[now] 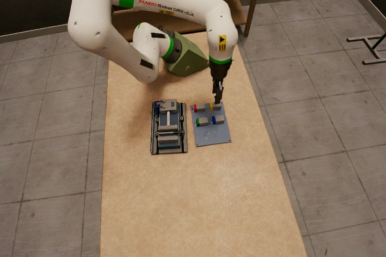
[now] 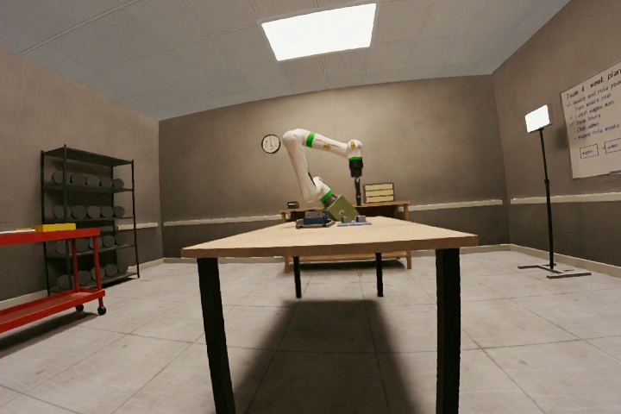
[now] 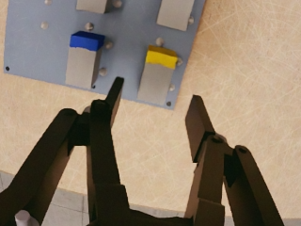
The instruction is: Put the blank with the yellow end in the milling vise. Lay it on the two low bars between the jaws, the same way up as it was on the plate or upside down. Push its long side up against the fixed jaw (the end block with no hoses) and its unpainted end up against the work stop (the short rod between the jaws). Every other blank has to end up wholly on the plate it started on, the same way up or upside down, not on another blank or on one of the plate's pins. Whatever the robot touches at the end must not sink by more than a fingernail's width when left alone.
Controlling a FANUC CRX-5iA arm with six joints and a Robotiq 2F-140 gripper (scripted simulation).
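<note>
Right now my hand is 11 cm above the blue-ended blank, 9 cm short of it and 1 cm to the left of it. Round my hand: green-ended blank (11 cm below, 10 cm to the right, 7 cm ahead); blue-grey plate (13 cm below, 8 cm ahead, 6 cm to the right); red-ended blank (11 cm below, 9 cm to the right, 2 cm behind).
</note>
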